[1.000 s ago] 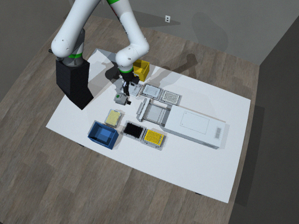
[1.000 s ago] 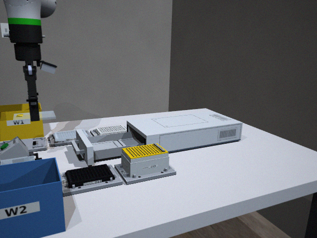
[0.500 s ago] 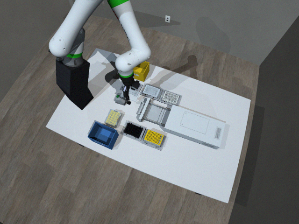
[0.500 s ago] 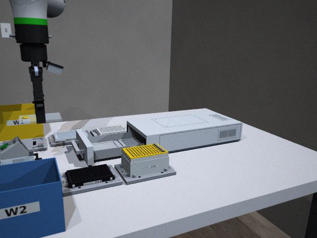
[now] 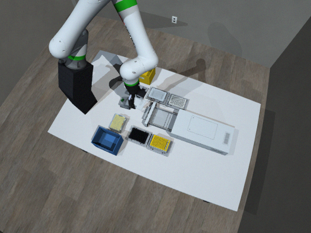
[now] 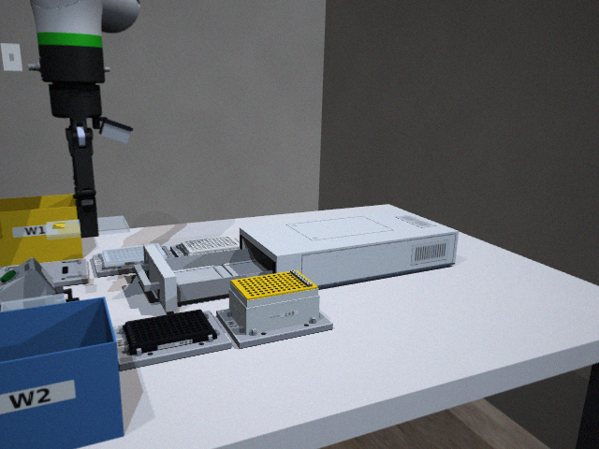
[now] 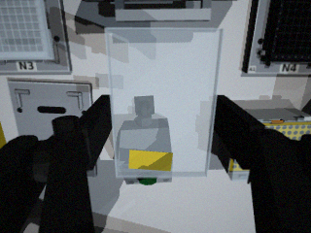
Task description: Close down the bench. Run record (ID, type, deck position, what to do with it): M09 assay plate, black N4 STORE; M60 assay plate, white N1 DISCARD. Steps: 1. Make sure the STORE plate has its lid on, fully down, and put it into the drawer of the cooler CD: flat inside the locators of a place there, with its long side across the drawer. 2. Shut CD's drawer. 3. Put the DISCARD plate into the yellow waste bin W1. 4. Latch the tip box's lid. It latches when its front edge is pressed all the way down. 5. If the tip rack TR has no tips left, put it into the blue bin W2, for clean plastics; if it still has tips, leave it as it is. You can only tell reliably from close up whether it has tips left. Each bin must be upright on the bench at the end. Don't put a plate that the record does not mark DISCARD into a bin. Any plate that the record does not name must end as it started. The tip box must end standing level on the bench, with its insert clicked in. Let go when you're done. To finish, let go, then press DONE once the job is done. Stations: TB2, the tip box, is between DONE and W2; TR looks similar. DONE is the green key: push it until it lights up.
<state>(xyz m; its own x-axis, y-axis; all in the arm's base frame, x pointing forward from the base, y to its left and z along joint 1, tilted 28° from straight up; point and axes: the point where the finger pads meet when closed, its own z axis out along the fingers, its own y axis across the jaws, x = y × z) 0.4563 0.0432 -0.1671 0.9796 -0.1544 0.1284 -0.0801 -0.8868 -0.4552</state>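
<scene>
My hand is 20 cm to the left of the black plate, 15 cm above it and 8 cm short of it. Round my hand: yellow insert: 16 cm to the right, 11 cm below, 10 cm behind; green done key: 13 cm behind, 10 cm below, 3 cm to the left; deck nest: 17 cm to the left, 16 cm below, 7 cm behind.
</scene>
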